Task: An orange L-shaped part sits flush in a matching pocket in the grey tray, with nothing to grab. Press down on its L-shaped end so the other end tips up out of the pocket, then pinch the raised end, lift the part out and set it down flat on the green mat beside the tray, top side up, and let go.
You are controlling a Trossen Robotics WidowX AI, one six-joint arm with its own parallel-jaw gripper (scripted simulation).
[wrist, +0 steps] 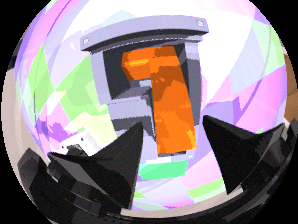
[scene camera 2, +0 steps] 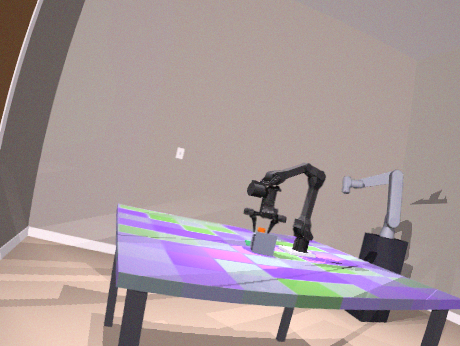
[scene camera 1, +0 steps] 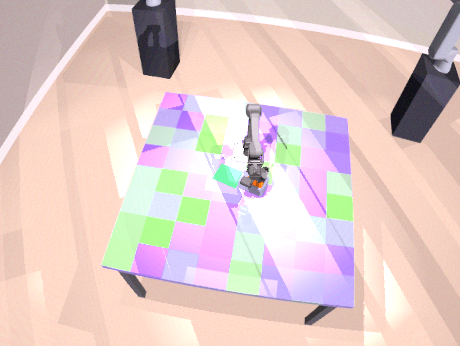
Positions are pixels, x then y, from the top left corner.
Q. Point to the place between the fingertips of my gripper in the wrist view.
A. At 174, 123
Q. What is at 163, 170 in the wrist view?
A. A green mat.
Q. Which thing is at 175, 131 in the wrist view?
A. An orange L-shaped part.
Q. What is my gripper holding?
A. Nothing.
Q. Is my gripper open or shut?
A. Open.
